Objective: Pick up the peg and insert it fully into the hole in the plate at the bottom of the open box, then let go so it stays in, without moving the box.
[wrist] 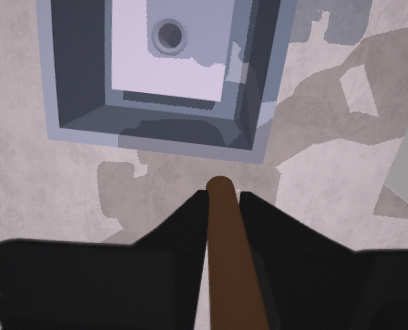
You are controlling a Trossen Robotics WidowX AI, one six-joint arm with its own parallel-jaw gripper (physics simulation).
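Places are measured from the arm's base along level axes (x ahead, y left, z up), in centimetres.
Pixels of known places: gripper, fingertip midpoint: (pixel 223 200).
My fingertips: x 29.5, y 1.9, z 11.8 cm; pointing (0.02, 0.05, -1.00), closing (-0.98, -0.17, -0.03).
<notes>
Behind a point stands the place of what it marks.
A brown round peg (pixel 227 250) {x 29.6, y 1.5, z 15.3 cm} is held between the black fingers of my gripper (pixel 223 200) {x 29.5, y 1.9, z 11.8 cm}, which is shut on it. The peg's rounded end shows slightly past the fingertips. The open box (pixel 155 148) {x 33.7, y 3.4, z 3.7 cm}, blue-grey with dark inner walls, is in the upper left of the view, ahead of the peg's end. Inside at its bottom lies a pale plate (pixel 130 75) {x 37.2, y -0.7, z -0.3 cm} with a round dark hole (pixel 170 35) ringed by a rim. In the view, the peg's end is below and to the right of the hole, outside the box's near wall. The box's far side is cut off.
A pale table top (pixel 65 200) {x 45.5, y 16.9, z -6.0 cm} lies around the box, with shadows of the arm across it and the plate. A light grey object (pixel 400 172) {x 7.8, y 3.3, z -4.3 cm} shows partly at the right edge of the view. The box's near and side walls stand up around the plate.
</notes>
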